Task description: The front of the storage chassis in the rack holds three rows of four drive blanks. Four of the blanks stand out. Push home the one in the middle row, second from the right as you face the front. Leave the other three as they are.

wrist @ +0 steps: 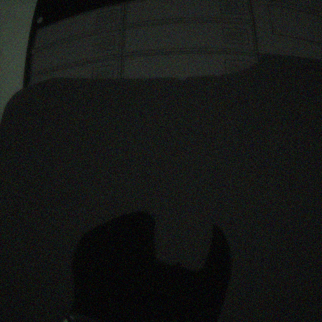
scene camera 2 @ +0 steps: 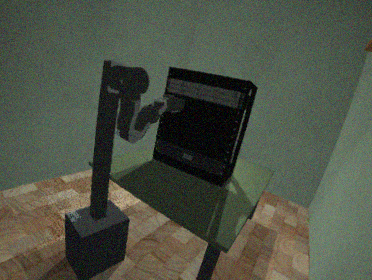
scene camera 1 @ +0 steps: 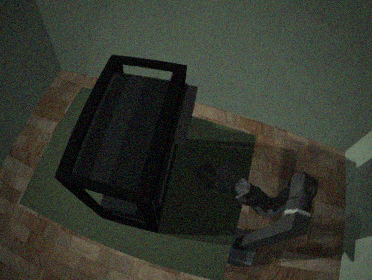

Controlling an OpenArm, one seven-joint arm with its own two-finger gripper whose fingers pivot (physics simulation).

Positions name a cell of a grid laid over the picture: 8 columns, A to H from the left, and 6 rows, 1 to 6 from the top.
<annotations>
A black rack (scene camera 2: E4) is 1.15 m from the lens. An arm's post (scene camera 2: C3) is 0.85 m from the lens. The marked spots on the arm's post and the black rack are 0.57 m apart.
</annotations>
